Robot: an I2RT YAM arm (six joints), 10 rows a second.
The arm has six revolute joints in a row. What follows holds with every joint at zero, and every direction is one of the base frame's. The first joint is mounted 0.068 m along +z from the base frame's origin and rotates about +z. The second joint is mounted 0.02 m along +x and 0.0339 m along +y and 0.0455 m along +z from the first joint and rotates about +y. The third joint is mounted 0.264 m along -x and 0.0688 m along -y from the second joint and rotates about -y. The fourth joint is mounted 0.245 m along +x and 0.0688 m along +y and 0.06 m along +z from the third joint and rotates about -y. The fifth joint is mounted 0.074 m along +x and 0.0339 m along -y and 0.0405 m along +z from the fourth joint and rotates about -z. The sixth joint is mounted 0.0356 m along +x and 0.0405 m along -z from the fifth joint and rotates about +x. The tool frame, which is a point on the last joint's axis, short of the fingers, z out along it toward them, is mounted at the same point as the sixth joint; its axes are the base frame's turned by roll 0, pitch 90 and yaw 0 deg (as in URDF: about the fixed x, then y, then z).
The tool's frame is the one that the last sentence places.
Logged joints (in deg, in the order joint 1, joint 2, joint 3, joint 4, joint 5, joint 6), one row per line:
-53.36 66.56 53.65 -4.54 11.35 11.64
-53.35 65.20 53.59 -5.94 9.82 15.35
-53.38 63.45 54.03 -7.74 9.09 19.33
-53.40 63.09 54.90 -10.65 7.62 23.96
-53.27 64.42 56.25 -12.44 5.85 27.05
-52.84 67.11 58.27 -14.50 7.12 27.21
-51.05 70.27 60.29 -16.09 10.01 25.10
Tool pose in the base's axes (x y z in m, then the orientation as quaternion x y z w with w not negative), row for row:
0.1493 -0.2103 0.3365 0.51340 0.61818 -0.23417 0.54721
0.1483 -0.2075 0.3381 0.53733 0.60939 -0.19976 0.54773
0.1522 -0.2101 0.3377 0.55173 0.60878 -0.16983 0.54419
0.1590 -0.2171 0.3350 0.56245 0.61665 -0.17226 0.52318
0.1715 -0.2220 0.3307 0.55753 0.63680 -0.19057 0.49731
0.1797 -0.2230 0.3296 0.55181 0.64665 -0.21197 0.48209
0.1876 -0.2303 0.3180 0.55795 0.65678 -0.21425 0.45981
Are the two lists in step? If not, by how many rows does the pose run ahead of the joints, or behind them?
The pose runs 2 rows ahead of the joints: the pose in row i belongs to the joints in row i + 2.
